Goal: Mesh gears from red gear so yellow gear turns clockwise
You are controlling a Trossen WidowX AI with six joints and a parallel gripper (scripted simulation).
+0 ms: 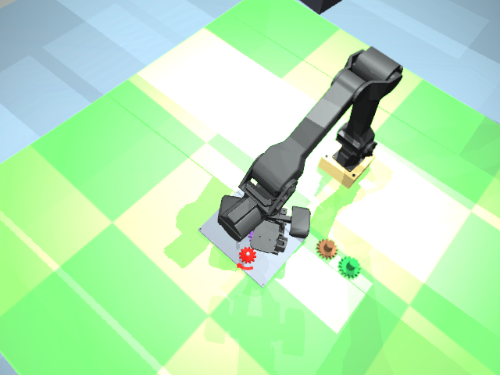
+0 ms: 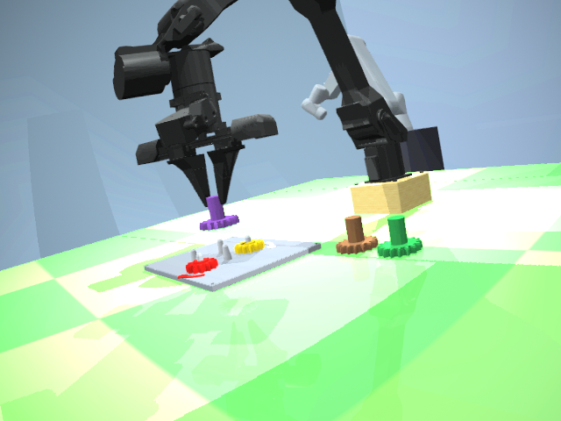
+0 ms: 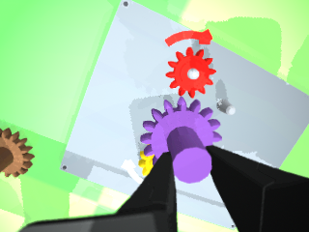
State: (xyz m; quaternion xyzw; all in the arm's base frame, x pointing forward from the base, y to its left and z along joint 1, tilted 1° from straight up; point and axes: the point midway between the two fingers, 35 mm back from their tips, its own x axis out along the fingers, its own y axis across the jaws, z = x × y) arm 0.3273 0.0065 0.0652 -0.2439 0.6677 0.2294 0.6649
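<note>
My gripper tip is 10 mm past the grey board, 30 mm to the left of it and 70 mm above it. Also, from my gripper tip: purple gear 10 mm below; then yellow gear 40 mm behind, 10 mm to the right, 60 mm below; then red gear 40 mm ahead, 10 mm to the left, 70 mm below.
</note>
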